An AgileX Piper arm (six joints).
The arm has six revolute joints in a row. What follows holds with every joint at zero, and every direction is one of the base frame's.
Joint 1 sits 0.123 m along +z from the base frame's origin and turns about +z.
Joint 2 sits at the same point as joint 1 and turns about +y.
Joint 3 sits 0.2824 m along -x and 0.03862 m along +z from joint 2 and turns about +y.
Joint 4 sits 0.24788 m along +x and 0.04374 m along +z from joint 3 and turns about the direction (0.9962, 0, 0.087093).
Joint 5 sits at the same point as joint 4 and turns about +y.
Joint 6 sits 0.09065 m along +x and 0.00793 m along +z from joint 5 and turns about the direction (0.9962, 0, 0.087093).
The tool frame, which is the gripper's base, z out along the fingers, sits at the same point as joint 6; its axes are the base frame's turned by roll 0, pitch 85.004 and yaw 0 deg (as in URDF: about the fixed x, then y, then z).
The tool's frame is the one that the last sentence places.
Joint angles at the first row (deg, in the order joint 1, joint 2, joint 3, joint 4, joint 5, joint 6):
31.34 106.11 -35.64 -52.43 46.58 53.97
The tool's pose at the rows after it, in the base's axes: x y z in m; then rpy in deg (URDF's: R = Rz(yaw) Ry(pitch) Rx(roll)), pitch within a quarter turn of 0, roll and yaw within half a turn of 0:
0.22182 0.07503 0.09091 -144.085 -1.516 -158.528
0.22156 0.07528 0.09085 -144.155 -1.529 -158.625
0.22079 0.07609 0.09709 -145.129 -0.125 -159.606
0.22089 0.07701 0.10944 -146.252 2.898 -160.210
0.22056 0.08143 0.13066 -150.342 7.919 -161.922
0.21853 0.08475 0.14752 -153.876 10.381 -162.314
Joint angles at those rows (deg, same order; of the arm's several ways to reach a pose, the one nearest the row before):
31.57 106.11 -35.64 -51.97 46.75 53.57
31.63 106.11 -35.64 -51.80 46.75 53.57
31.63 104.39 -35.64 -50.36 46.70 53.23
31.63 101.18 -35.64 -49.50 46.58 53.06
31.63 95.74 -36.33 -45.49 45.55 51.11
31.63 91.56 -37.07 -41.08 45.21 47.10

